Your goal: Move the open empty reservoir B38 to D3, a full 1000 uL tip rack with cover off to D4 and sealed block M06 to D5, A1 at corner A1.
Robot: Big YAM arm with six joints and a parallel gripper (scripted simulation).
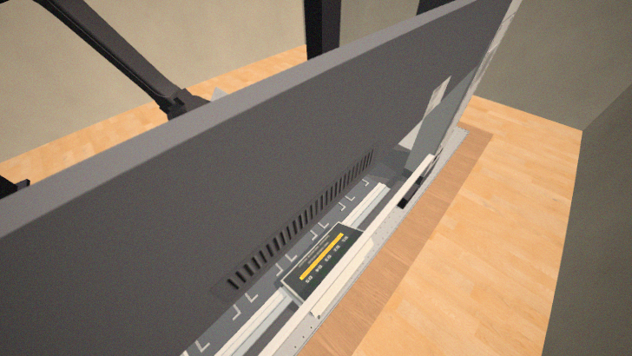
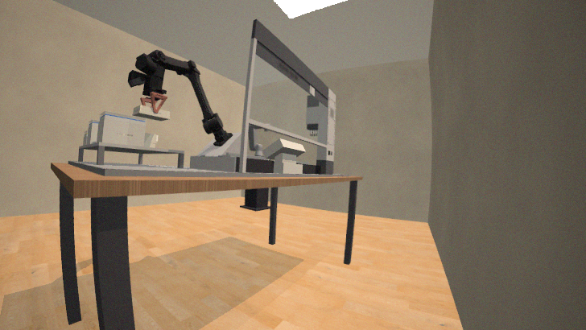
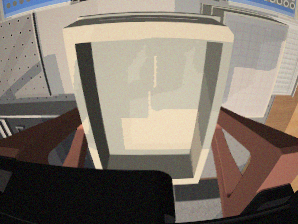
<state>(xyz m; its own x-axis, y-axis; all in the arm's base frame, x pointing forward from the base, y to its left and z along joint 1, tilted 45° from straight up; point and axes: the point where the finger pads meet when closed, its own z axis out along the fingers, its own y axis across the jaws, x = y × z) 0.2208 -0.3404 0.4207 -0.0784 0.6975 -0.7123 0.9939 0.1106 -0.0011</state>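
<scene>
My gripper is now 1 cm above the cream one-well reservoir. Also, from my hand: pale sealed deep-well block: 11 cm behind, 1 cm to the right, 10 cm below; then shelf: 5 cm behind, 7 cm to the right, 16 cm below; then shelf label: 6 cm behind, 9 cm to the left, 22 cm below.
</scene>
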